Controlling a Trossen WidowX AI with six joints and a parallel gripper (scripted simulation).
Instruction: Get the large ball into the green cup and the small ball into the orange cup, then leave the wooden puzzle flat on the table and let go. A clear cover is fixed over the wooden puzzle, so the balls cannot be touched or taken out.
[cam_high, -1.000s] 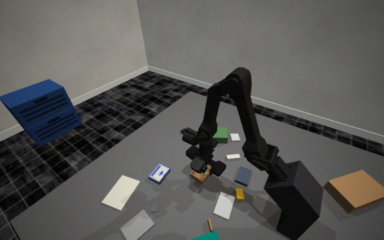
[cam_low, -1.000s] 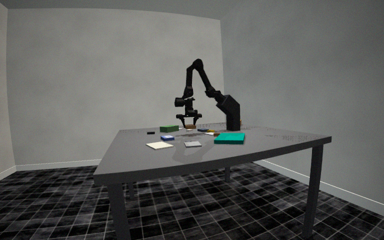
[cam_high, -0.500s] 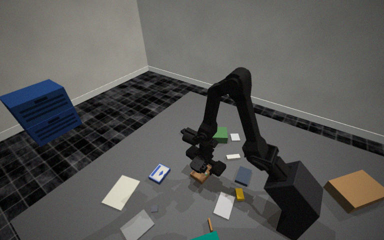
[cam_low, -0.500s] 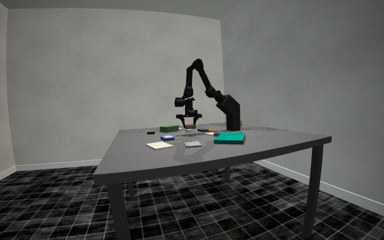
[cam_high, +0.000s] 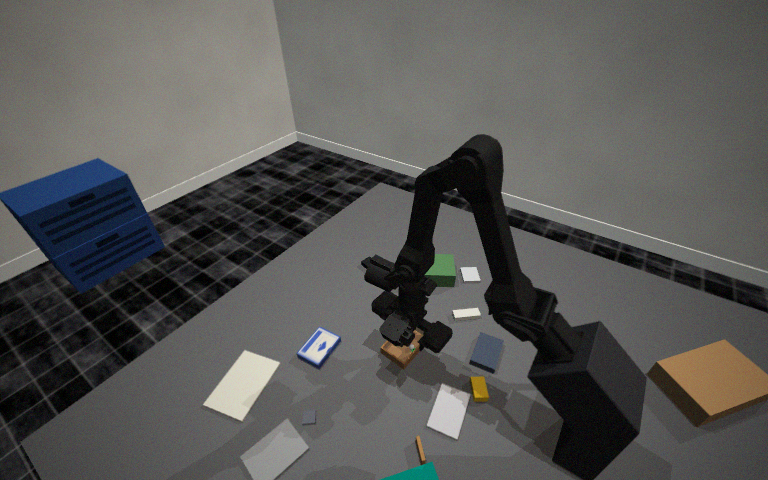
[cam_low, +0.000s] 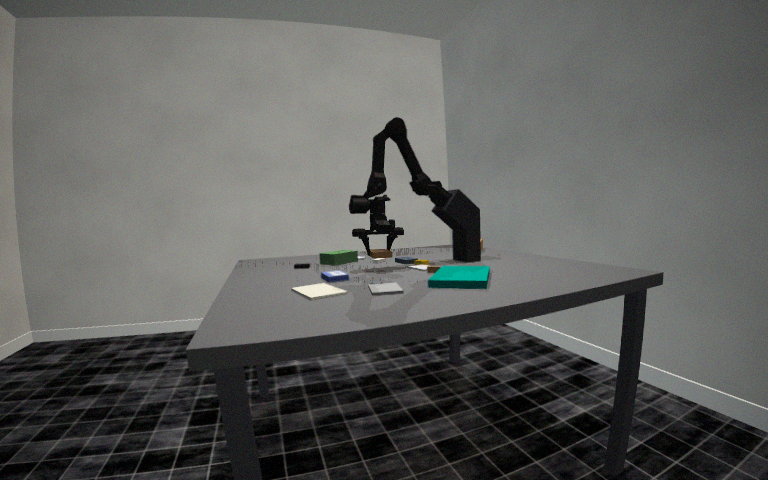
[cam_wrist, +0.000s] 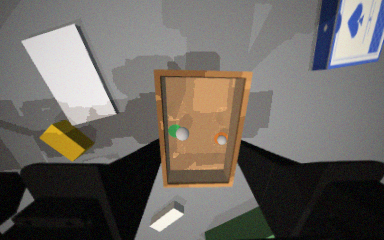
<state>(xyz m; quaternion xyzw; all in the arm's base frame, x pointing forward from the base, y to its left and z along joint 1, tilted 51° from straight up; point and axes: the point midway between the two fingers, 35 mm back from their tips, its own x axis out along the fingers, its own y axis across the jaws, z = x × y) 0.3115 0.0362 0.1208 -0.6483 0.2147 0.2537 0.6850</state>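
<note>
Now: the wooden puzzle 1 cm to the left of my hand and 3 cm below it. From my hand the other things lie so: slate-blue block (14 cm behind, 13 cm to the right, 8 cm below); then yellow block (18 cm behind, 3 cm to the right, 8 cm below); then white sheet (15 cm behind, 5 cm to the left, 9 cm below).
</note>
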